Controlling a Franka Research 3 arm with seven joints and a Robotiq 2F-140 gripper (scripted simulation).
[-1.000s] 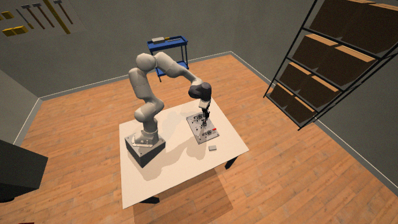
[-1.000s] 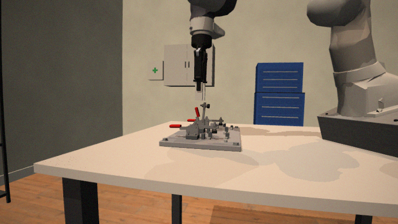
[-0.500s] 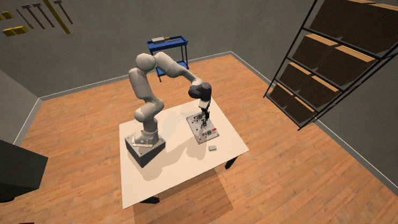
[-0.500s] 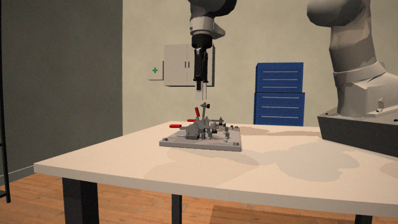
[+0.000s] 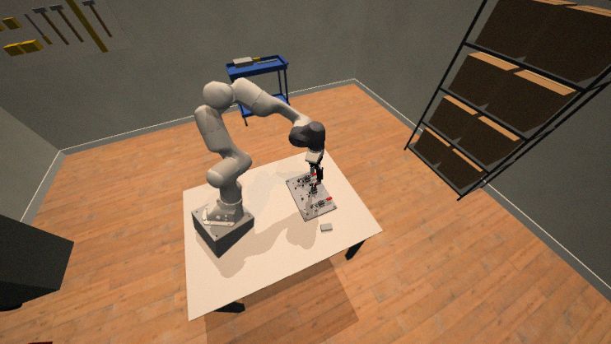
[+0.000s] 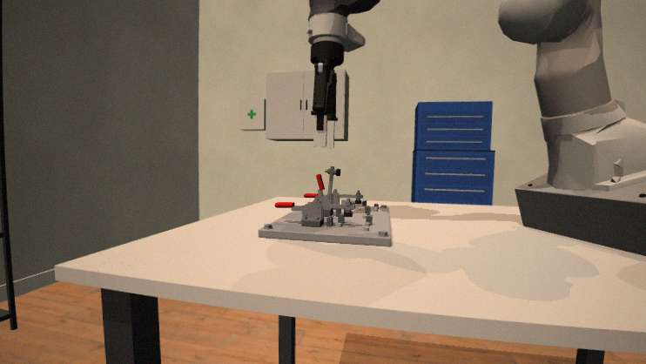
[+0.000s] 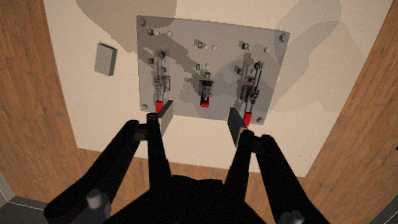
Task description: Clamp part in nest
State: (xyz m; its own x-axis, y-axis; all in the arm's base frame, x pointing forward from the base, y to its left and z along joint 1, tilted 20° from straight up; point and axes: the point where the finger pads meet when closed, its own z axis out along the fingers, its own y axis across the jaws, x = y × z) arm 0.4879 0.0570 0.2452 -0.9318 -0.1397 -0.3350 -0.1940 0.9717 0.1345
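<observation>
Now: hand 10 mm short of the grey block part, 260 mm to the left of it and 190 mm above it. Also, from my hand: grey fixture plate: 30 mm behind, 190 mm below.
</observation>
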